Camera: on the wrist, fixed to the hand. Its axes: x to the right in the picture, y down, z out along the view.
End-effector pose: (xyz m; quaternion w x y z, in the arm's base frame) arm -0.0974 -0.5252 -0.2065 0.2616 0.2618 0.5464 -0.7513
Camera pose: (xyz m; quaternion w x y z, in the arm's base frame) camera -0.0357 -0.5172 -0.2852 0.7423 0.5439 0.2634 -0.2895
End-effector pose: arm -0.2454 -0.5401 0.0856 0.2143 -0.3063 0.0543 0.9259
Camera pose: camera -0.2721 -0.6299 0.0497 0.5359 0.1914 -0.1696 -0.8046
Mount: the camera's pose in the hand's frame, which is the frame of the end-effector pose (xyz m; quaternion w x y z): 0.0078 0.0936 -0.0352 0.6980 -0.0918 -0.0038 0.7102
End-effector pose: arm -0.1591 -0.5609 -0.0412 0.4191 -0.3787 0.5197 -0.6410
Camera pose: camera -0.1809 -0.5660 -0.1390 0.7150 0.0638 0.6889 -0.1006
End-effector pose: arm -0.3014 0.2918 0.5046 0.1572 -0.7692 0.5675 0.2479
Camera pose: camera -0.3815 0.2385 0.5331 0.1348 0.1474 -0.9191 -0.3397
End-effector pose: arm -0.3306 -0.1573 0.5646 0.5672 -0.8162 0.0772 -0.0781
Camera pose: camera -0.3341 -0.2234 0.4892 0.3767 -0.5672 0.6386 0.3585
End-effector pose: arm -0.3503 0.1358 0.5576 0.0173 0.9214 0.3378 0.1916
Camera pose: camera -0.3001 0.0651 0.6080 0.0381 -0.8821 0.4362 -0.1735
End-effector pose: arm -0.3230 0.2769 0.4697 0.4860 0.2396 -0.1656 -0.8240
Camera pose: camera -0.2391 0.2244 0.4860 0.9458 0.0019 -0.2120 -0.2461
